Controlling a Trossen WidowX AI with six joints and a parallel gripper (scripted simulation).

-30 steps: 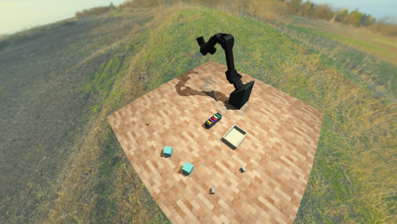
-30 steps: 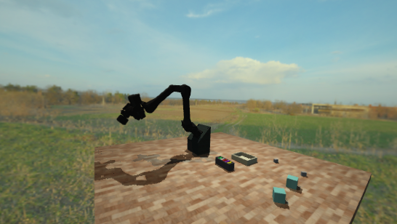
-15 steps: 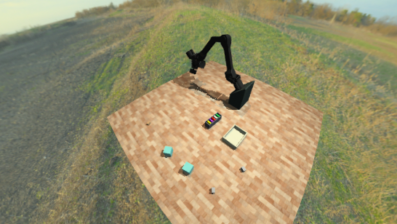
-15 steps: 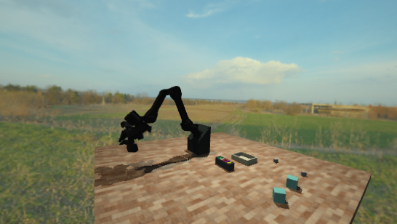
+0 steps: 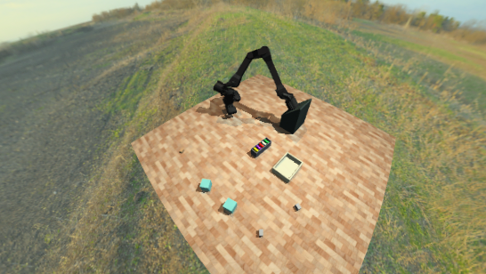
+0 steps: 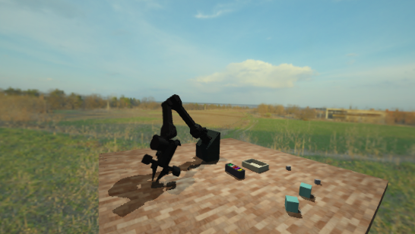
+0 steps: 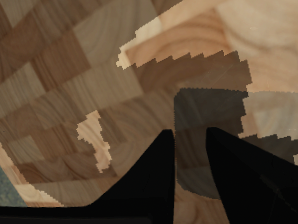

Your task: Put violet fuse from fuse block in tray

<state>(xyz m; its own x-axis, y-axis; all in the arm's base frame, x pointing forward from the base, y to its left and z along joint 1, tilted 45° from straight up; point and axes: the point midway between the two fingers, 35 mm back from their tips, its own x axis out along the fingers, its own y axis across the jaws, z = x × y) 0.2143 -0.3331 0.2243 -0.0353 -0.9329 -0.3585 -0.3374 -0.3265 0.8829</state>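
The pale tray lies 60 cm to the left of my gripper tip, 7 cm ahead of it and 1 cm below it.
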